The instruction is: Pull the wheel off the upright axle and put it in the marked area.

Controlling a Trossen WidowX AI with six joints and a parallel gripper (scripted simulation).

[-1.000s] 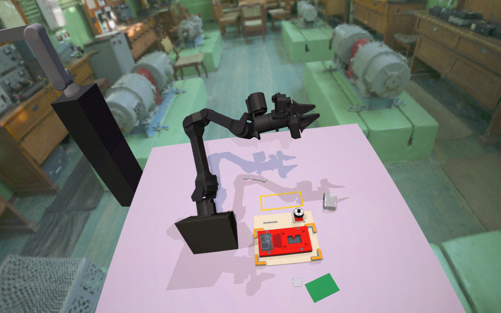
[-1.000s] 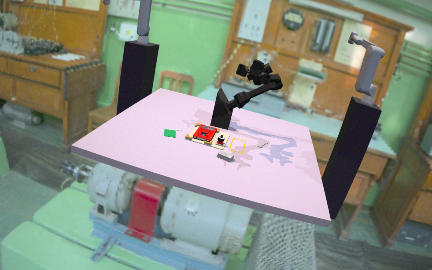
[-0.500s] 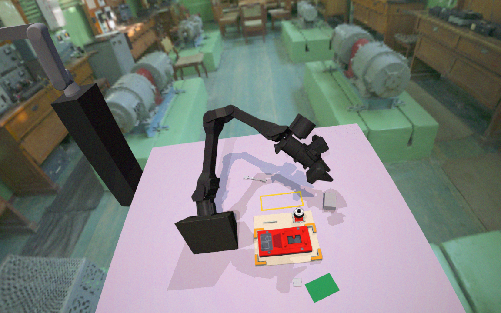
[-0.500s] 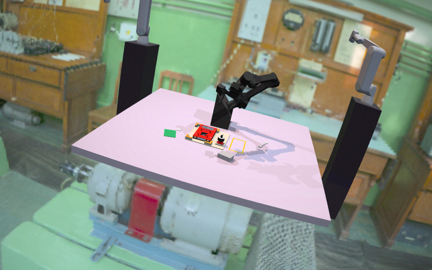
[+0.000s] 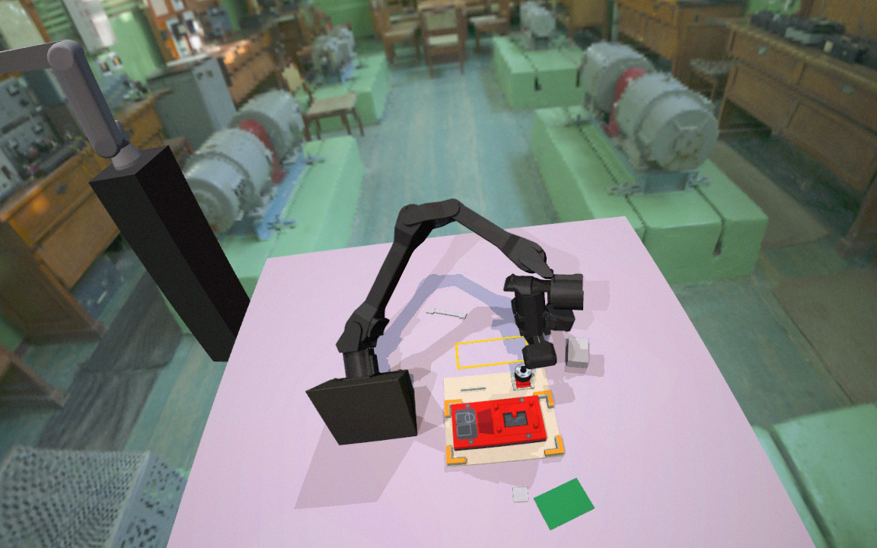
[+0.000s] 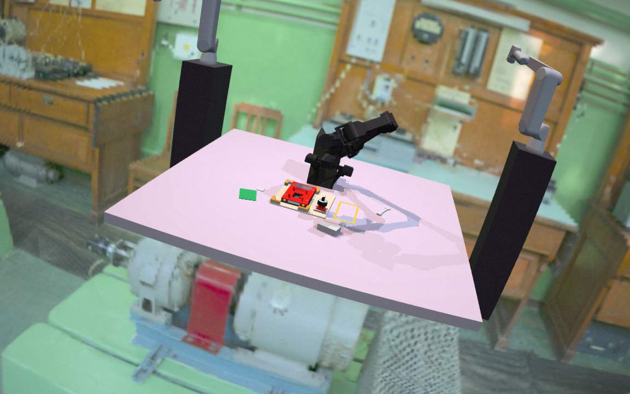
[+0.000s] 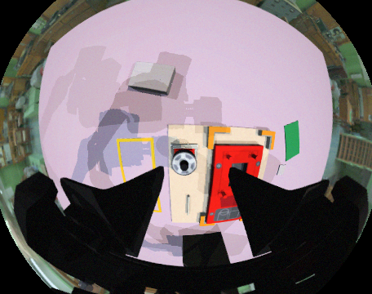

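Now: the wheel 80 mm below my gripper tip, 20 mm behind it and 10 mm to the left of it. Round my gripper tip: small square 260 mm to the right, 120 mm below, 40 mm behind; then green patch 280 mm to the right, 120 mm below, 40 mm ahead; then grey block 120 mm ahead, 110 mm below, 80 mm to the left.
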